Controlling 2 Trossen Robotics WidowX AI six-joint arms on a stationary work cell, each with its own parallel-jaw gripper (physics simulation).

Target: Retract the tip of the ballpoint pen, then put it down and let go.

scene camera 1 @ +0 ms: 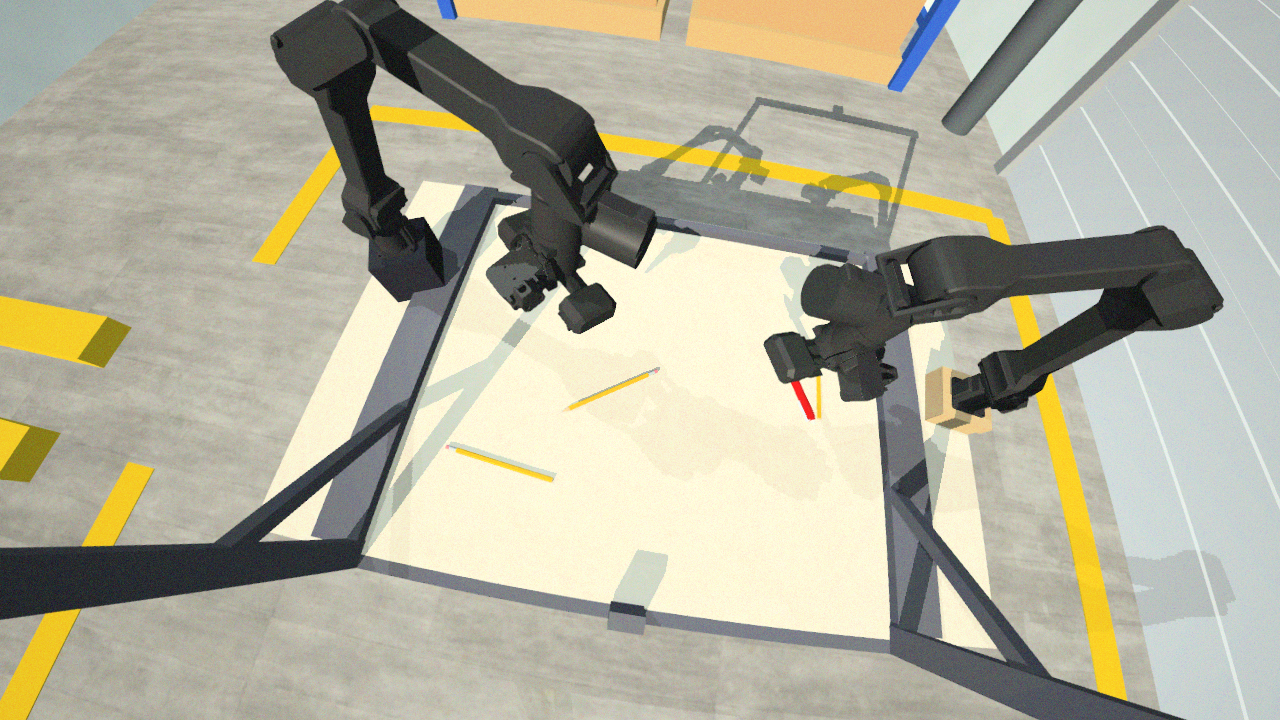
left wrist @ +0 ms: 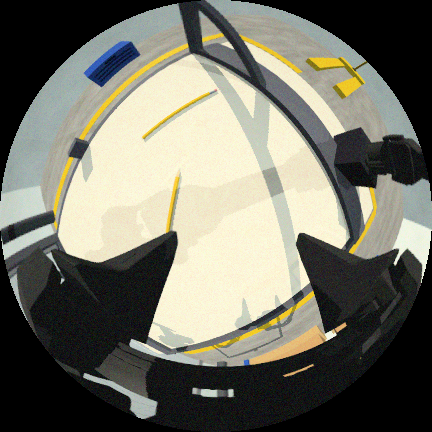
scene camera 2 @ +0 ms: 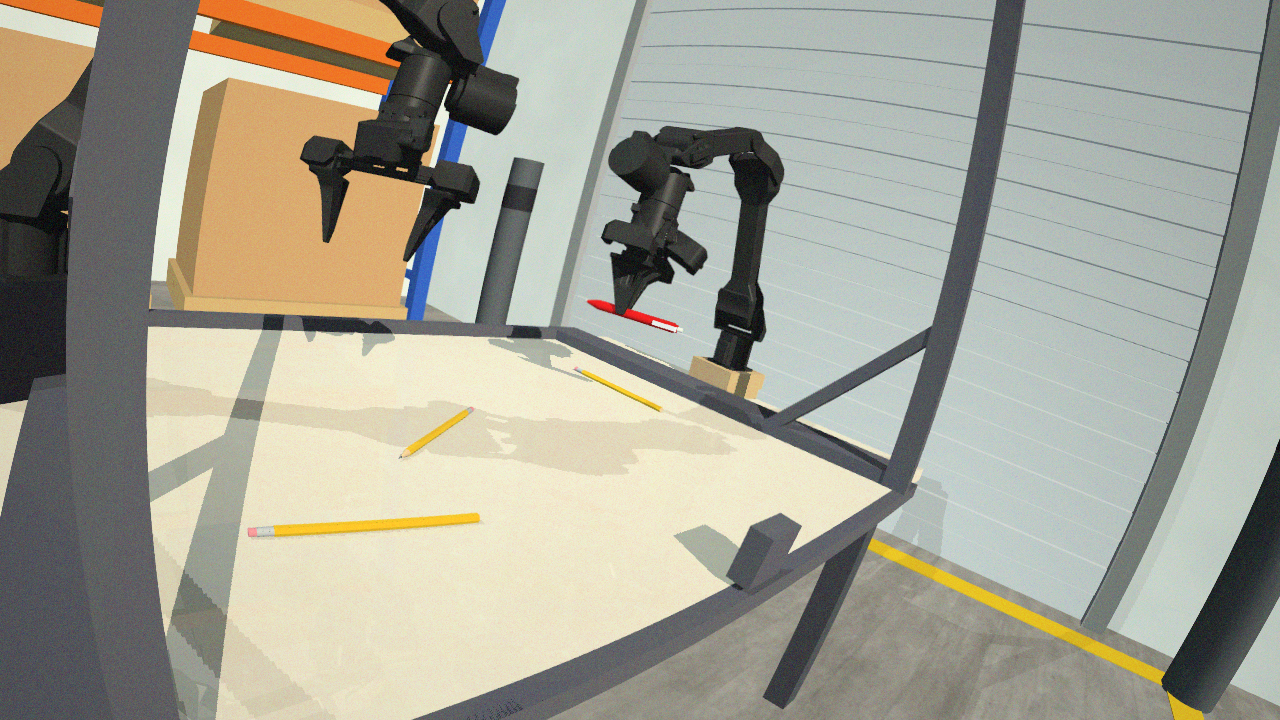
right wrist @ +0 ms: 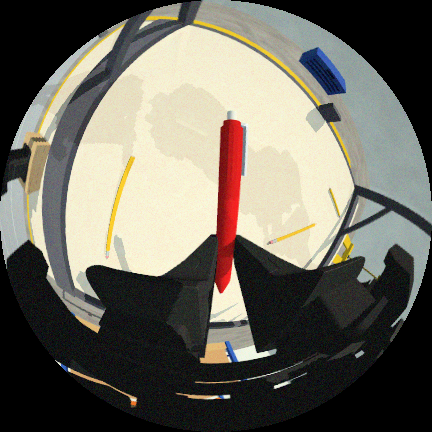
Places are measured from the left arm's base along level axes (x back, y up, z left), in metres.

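Pixels of known places: left gripper, between the fingertips: (scene camera 1: 552, 305) (left wrist: 240, 238) (scene camera 2: 364, 251); right gripper, between the fingertips: (scene camera 2: 620, 315) (right wrist: 224, 240); left arm's base, origin of its link: (scene camera 1: 396, 242) (left wrist: 370, 157) (scene camera 2: 27, 274); right arm's base, origin of its link: (scene camera 1: 967, 397) (scene camera 2: 729, 365).
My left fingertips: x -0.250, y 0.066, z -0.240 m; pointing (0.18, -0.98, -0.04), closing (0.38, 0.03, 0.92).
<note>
For each thing: its top centre in the pictures, then the offset to it from my left fingertips.
- red ballpoint pen, centre of its top: (right wrist: 233, 227) (scene camera 2: 633, 309) (scene camera 1: 796, 380) dx -0.321, dy -0.027, dz -0.189 m
- yellow pencil, centre of its top: (scene camera 2: 439, 426) (scene camera 1: 609, 390) (left wrist: 168, 216) (right wrist: 298, 232) dx -0.061, dy -0.164, dz -0.091 m
- third pencil, centre of its top: (scene camera 2: 616, 385) (right wrist: 112, 214) (scene camera 1: 819, 370) dx -0.457, dy -0.166, dz -0.153 m
- dark block, centre of its top: (scene camera 2: 775, 523) (scene camera 1: 626, 621) (right wrist: 337, 111) (left wrist: 71, 146) dx +0.001, dy -0.115, dz -0.434 m
The red ballpoint pen (scene camera 1: 803, 400) (scene camera 2: 648, 318) (right wrist: 230, 175) is held in the air above the table's far right part, nearly level. My right gripper (scene camera 2: 621, 309) (right wrist: 224, 240) is shut on the pen near its cone end. In the right wrist view the white button stands out at the pen's far end, the clip is on its right side, and no writing point can be made out beyond the red cone. My left gripper (scene camera 2: 367, 250) (left wrist: 240, 238) is open and empty, high above the table's far left part. In scene camera 1 both grippers' fingertips are hidden.
One yellow pencil (scene camera 1: 613, 389) (scene camera 2: 436, 433) (left wrist: 173, 202) lies mid-table. Another pencil (scene camera 1: 503, 462) (scene camera 2: 366, 524) lies at the front left. A third pencil (scene camera 1: 819, 398) (scene camera 2: 617, 388) (right wrist: 119, 200) lies near the right edge, beside the pen in scene camera 1. A dark block (scene camera 2: 763, 552) stands at the front edge.
</note>
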